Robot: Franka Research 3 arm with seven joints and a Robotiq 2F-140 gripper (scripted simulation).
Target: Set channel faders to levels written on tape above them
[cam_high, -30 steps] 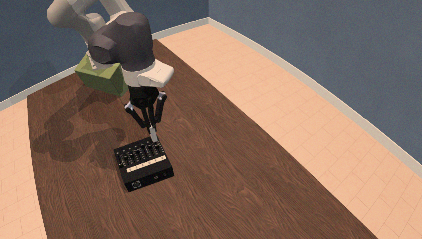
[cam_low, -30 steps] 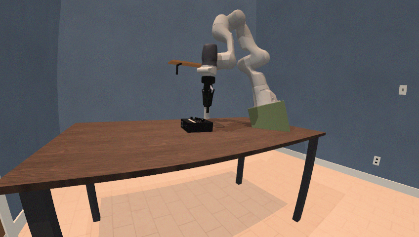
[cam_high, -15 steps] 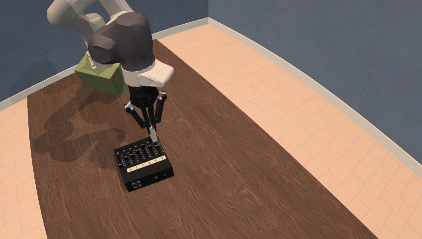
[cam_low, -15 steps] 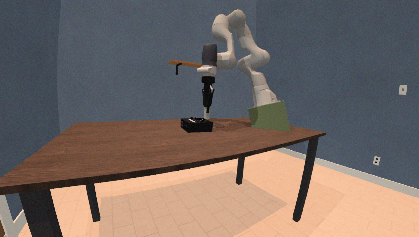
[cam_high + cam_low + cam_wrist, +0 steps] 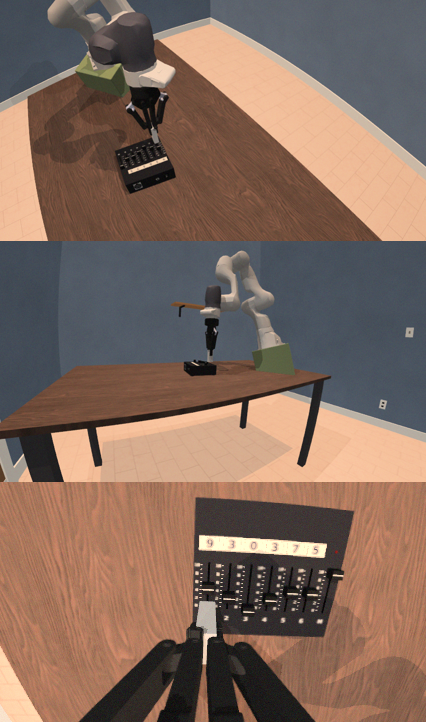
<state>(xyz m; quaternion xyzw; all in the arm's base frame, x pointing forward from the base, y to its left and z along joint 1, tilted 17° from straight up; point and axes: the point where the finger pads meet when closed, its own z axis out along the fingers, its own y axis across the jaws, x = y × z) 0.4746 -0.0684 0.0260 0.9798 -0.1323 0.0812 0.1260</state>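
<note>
Now: the channel 1 cap 4 cm below my hand, 2 cm ahead of it and 1 cm to the right of it. From my hand the other things lie so: channel 2 cap (4 cm below, 3 cm to the right, 1 cm ahead); channel 3 cap (4 cm to the right, 4 cm below, 1 cm behind); channel 4 cap (7 cm to the right, 4 cm below).
</note>
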